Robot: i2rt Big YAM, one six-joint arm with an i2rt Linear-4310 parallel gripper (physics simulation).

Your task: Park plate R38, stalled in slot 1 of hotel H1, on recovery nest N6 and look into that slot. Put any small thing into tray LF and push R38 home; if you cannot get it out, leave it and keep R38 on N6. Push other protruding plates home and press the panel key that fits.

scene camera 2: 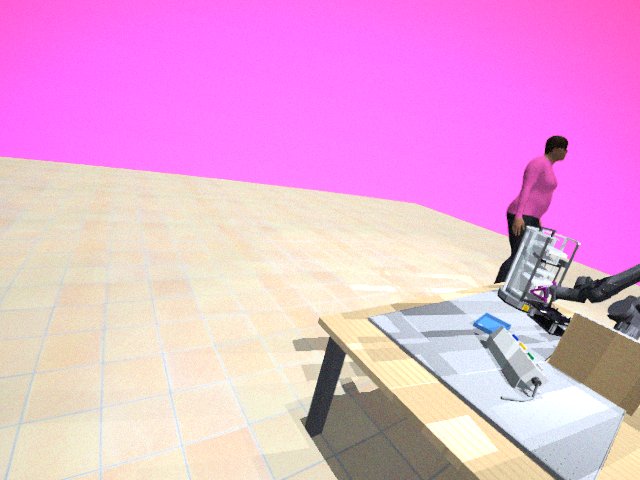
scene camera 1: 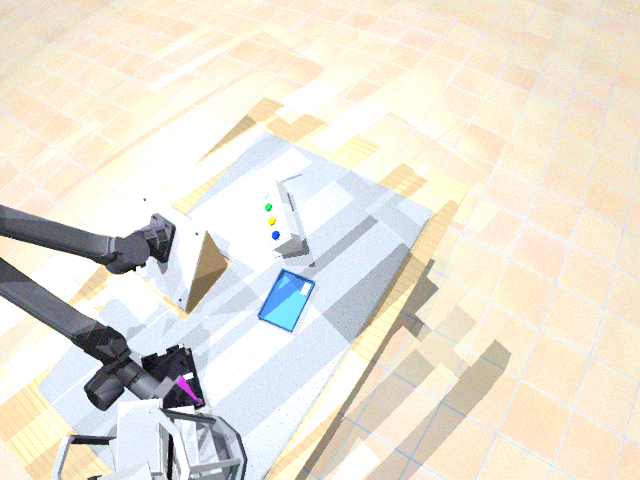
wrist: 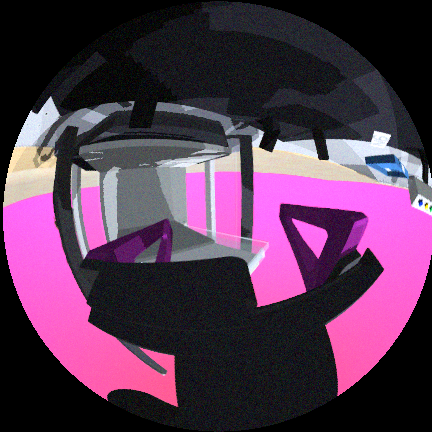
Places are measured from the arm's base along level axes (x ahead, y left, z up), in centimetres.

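Pixels of known places: gripper, fingertip midpoint: (scene camera 2: 534, 289) (scene camera 1: 188, 421) (wrist: 225, 217); arm's base, link origin: (scene camera 2: 616, 347) (scene camera 1: 161, 237).
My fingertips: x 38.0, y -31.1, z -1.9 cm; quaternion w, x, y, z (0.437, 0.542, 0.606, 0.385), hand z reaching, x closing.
Observation:
For each thing: its top centre in the pictures, then the offset to it from my fingertips. "*": a spot on its surface instead.
- hotel, top centre: (scene camera 1: 108, 475) (wrist: 181, 338) (scene camera 2: 554, 230) dx +4.5, dy -8.9, dz +28.2 cm
- clear-edged plate, surface spot: (wrist: 257, 257) * dx -1.7, dy +2.4, dz +3.0 cm
- black nest structure, top centre: (scene camera 1: 165, 379) (scene camera 2: 556, 311) dx -12.9, dy +3.2, dz -4.1 cm
- blue tray, top centre: (scene camera 1: 286, 298) (wrist: 390, 170) (scene camera 2: 493, 323) dx -2.2, dy +39.1, dz -10.0 cm
- key panel, top centre: (scene camera 1: 276, 208) (scene camera 2: 522, 345) dx -18.8, dy +58.3, dz -3.3 cm
The hotel (scene camera 1: 136, 431) (scene camera 2: 518, 268) (wrist: 246, 190) is a tall white and grey rack. My gripper (scene camera 1: 188, 390) (scene camera 2: 546, 292) (wrist: 225, 217) is open and empty, its magenta fingers spread at the hotel's side. In the wrist view, a clear-edged plate (wrist: 257, 257) reaches out of the hotel, partly hidden behind the gripper; its name is not readable. A black nest structure (scene camera 1: 170, 361) (scene camera 2: 551, 316) stands beside the hotel; no plate can be made out on it. The blue tray (scene camera 1: 286, 302) (scene camera 2: 491, 323) (wrist: 386, 163) has a white label and shows no object inside. Slot 1's inside cannot be made out.
The key panel (scene camera 1: 287, 219) (scene camera 2: 511, 356) (wrist: 419, 187) has green, yellow and blue keys and a cable. A tan wedge-shaped stand (scene camera 1: 209, 271) (scene camera 2: 594, 361) carries the arm's base near the nest. A person (scene camera 2: 535, 188) in pink stands beyond the table.

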